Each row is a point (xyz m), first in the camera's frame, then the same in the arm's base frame.
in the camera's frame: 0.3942 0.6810 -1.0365
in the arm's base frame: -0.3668 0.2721 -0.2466
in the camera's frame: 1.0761 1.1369 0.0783
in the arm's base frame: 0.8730 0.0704 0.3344
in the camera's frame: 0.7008 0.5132 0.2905
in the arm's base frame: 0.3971 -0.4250 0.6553
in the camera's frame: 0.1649 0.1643 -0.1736
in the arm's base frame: -0.3838 -0.3970 0.5383
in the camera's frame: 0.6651 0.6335 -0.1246
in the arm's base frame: 0.2352 -0.1673 0.3464
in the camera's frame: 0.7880 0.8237 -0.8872
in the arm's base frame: 0.0664 0.2161 -0.3299
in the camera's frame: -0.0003 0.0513 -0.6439
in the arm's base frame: -0.7773 -0.2829 0.2327
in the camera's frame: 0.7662 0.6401 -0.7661
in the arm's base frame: 0.0204 0.0209 -0.2369
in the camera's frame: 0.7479 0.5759 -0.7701
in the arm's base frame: -0.0250 -0.0282 -0.2365
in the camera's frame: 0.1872 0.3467 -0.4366
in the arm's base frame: -0.4032 -0.1552 0.3283
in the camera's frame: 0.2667 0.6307 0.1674
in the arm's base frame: 0.0659 -0.1352 0.8093
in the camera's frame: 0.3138 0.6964 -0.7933
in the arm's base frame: -0.3090 0.2306 -0.0001
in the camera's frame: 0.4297 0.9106 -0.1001
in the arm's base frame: 0.1963 0.1470 0.5267
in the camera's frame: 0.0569 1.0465 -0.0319
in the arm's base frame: 0.0078 0.3680 0.8055
